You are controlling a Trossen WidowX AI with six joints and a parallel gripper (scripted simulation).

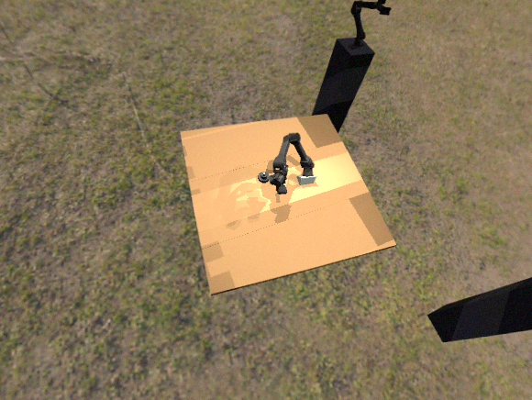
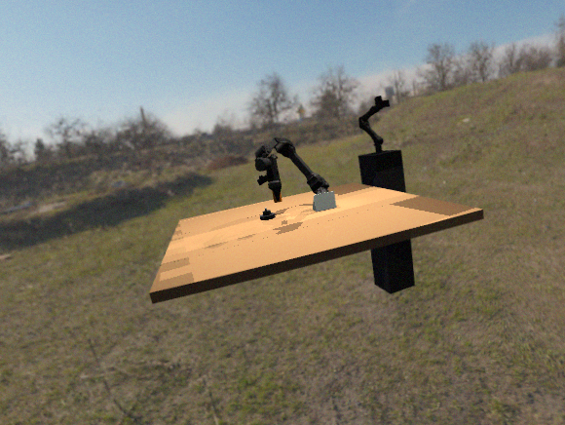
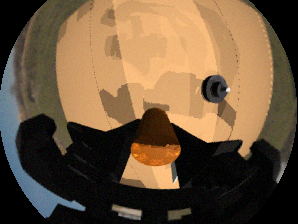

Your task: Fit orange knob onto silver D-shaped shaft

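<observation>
Right now my gripper tip is 3 cm short of the round dark pedestal, 19 cm to the left of it and 9 cm above it. From my gripper tip the other things lie so: orange knob 3 cm above.
</observation>
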